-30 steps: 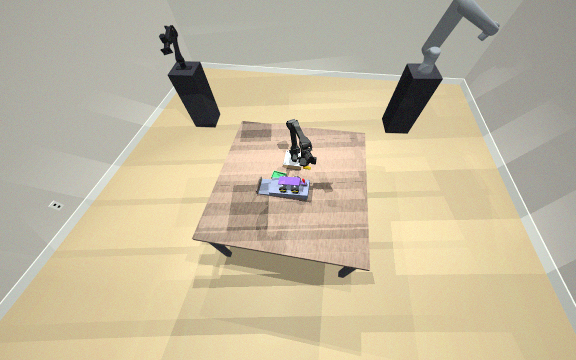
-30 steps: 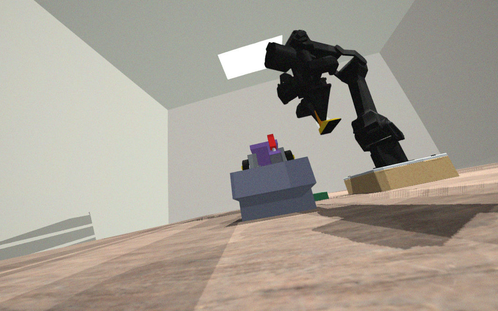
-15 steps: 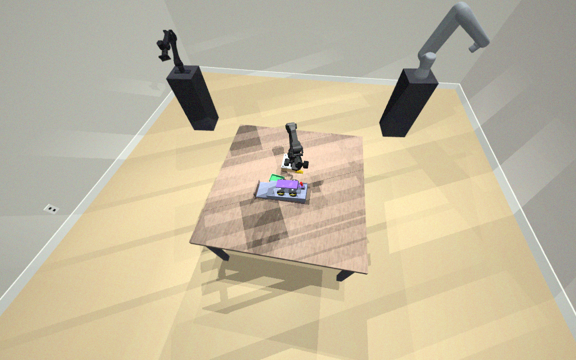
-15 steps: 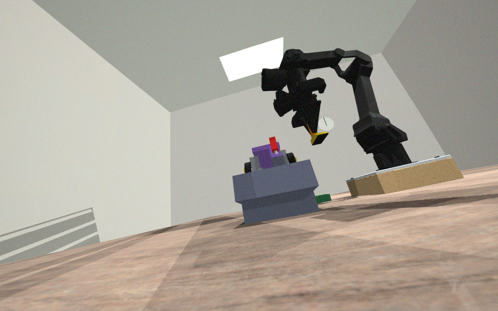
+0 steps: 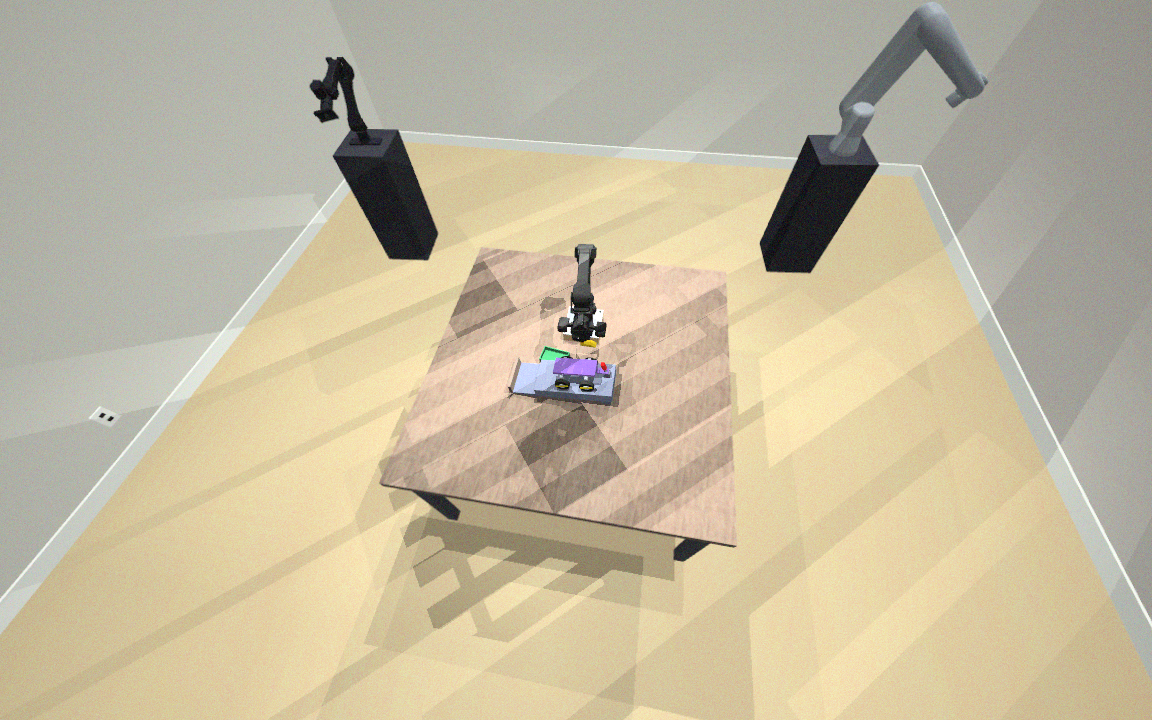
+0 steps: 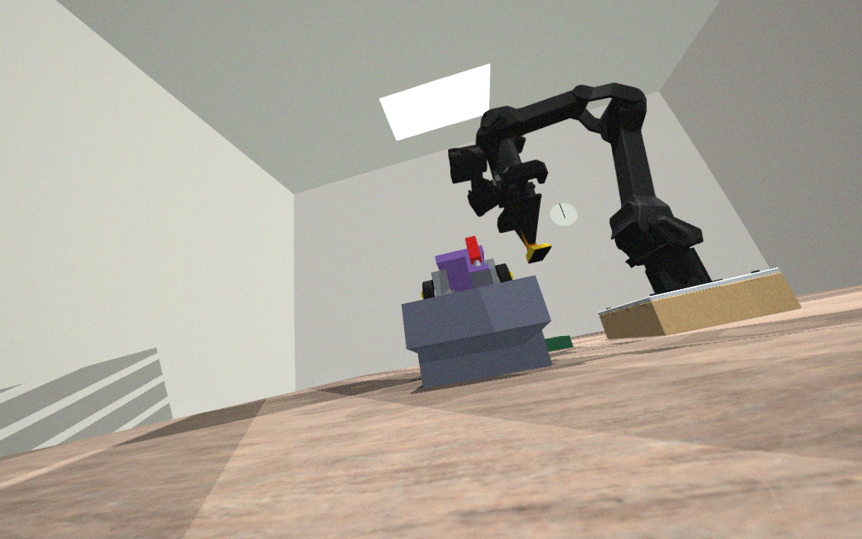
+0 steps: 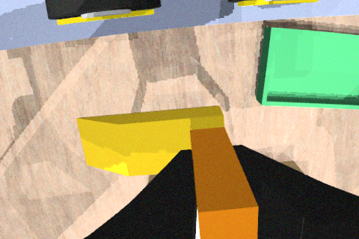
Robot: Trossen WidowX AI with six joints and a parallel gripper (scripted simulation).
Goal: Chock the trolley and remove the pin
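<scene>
My gripper tip is now 110 mm short of the red-headed stop pin, 100 mm to the right of it and 40 mm above it. Round my gripper tip: blue-grey ramp (120 mm ahead, 20 mm to the right, 130 mm below); yellow chock (20 mm to the left, 10 mm below); purple-topped trolley (120 mm ahead, 20 mm to the right, 60 mm below).
</scene>
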